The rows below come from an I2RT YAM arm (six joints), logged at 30 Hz.
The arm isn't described. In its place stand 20 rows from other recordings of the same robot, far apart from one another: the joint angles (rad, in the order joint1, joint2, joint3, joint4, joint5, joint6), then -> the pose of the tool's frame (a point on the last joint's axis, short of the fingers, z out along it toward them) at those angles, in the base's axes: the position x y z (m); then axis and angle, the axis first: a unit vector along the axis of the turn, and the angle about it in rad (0 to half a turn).
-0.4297 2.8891 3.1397 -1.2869 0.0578 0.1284 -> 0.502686 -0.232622 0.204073 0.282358 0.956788 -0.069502 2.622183
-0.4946 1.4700 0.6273 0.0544 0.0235 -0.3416 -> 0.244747 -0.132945 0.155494 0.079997 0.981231 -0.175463 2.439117
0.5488 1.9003 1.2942 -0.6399 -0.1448 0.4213 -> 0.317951 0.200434 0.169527 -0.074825 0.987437 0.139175 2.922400
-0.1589 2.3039 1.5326 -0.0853 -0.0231 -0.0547 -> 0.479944 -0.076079 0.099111 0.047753 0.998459 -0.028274 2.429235
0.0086 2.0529 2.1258 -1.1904 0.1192 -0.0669 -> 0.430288 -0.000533 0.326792 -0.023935 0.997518 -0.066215 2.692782
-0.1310 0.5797 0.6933 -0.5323 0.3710 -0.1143 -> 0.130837 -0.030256 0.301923 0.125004 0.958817 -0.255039 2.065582
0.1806 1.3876 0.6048 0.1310 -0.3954 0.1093 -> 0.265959 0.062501 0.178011 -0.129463 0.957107 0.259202 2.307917
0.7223 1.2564 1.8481 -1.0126 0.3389 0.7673 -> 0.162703 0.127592 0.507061 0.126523 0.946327 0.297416 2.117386
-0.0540 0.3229 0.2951 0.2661 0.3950 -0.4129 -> 0.119139 -0.020159 0.275664 0.063021 0.901487 -0.428194 1.528508
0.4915 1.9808 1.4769 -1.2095 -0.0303 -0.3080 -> 0.310862 0.167633 0.181395 0.388177 -0.921545 -0.008543 2.996830
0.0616 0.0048 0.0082 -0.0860 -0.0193 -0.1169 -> 0.109764 0.007459 0.166559 -0.097964 0.995064 -0.015803 1.653652
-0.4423 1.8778 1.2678 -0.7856 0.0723 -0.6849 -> 0.318883 -0.153866 0.166154 -0.117497 0.990063 -0.077258 3.032193
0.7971 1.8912 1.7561 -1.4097 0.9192 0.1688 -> 0.269351 0.235222 0.294963 -0.278017 0.874786 -0.396806 2.705547
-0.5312 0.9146 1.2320 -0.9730 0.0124 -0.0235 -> 0.137593 -0.081352 0.389326 0.251605 0.957734 -0.139427 2.267247
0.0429 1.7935 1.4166 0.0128 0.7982 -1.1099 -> 0.421268 -0.007433 0.301400 -0.238725 0.789628 -0.565241 2.558505
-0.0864 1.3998 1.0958 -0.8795 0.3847 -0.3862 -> 0.265065 -0.036369 0.258489 -0.108534 0.967393 -0.228846 2.861225
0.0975 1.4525 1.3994 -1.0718 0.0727 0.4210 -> 0.282811 0.025064 0.323770 0.169132 0.985326 0.022963 2.692505
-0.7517 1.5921 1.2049 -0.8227 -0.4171 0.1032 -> 0.238333 -0.203046 0.240805 0.375350 0.916103 0.140949 2.674716
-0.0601 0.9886 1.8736 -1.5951 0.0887 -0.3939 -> 0.066251 -0.007145 0.490257 -0.144465 0.978832 -0.144972 2.325064
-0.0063 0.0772 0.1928 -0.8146 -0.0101 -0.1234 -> 0.077126 -0.000126 0.151200 -0.060845 0.997831 -0.025137 2.271112
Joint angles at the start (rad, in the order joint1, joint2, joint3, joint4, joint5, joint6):
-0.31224 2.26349 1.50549 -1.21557 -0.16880 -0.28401
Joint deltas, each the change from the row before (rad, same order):
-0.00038 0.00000 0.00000 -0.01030 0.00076 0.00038
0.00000 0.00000 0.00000 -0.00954 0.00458 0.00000
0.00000 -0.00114 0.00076 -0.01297 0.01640 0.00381
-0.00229 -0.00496 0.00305 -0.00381 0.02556 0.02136
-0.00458 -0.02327 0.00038 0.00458 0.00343 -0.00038
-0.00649 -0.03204 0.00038 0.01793 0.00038 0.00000
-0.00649 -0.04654 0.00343 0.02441 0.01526 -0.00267
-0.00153 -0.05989 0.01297 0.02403 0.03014 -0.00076
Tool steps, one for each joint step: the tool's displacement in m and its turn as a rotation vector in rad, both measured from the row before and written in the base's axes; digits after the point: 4 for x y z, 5 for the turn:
-0.0010 0.0002 0.0004 0.00238 0.01012 -0.00042
-0.0010 0.0001 0.0004 -0.00105 0.01036 0.00186
-0.0013 -0.0002 0.0010 -0.01210 0.01616 0.00338
-0.0002 -0.0018 0.0023 -0.03092 0.00862 -0.01083
0.0003 -0.0020 0.0078 -0.01166 -0.02593 -0.00285
0.0012 -0.0029 0.0104 -0.01630 -0.04764 -0.00635
0.0018 -0.0037 0.0159 -0.03711 -0.06623 0.00075
0.0027 -0.0027 0.0230 -0.05931 -0.08206 0.00603

